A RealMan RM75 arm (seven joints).
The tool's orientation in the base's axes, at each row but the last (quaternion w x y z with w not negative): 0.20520, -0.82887, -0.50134, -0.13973; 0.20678, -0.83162, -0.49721, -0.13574; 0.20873, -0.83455, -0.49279, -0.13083; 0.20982, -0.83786, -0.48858, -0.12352; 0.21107, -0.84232, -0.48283, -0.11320; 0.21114, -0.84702, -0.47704, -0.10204; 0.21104, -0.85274, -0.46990, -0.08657; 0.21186, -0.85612, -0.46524, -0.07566
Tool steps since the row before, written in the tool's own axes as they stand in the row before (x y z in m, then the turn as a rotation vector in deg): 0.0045, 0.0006, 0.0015, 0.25, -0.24, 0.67; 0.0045, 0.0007, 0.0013, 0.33, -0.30, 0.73; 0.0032, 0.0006, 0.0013, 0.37, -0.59, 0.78; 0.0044, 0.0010, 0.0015, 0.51, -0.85, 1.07; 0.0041, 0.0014, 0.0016, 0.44, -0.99, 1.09; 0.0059, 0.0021, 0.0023, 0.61, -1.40, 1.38; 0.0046, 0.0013, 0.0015, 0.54, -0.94, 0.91; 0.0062, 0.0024, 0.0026, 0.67, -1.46, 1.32
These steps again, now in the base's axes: 0.0026, 0.0040, 0.0005, -0.08, 0.61, -0.43; 0.0028, 0.0038, 0.0007, -0.10, 0.73, -0.44; 0.0021, 0.0028, 0.0001, -0.33, 0.91, -0.40; 0.0030, 0.0036, 0.0003, -0.49, 1.27, -0.54; 0.0033, 0.0033, -0.0001, -0.64, 1.28, -0.55; 0.0048, 0.0046, -0.0004, -0.91, 1.73, -0.64; 0.0035, 0.0036, -0.0001, -0.54, 1.26, -0.37; 0.0053, 0.0047, -0.0010, -0.93, 1.78, -0.54
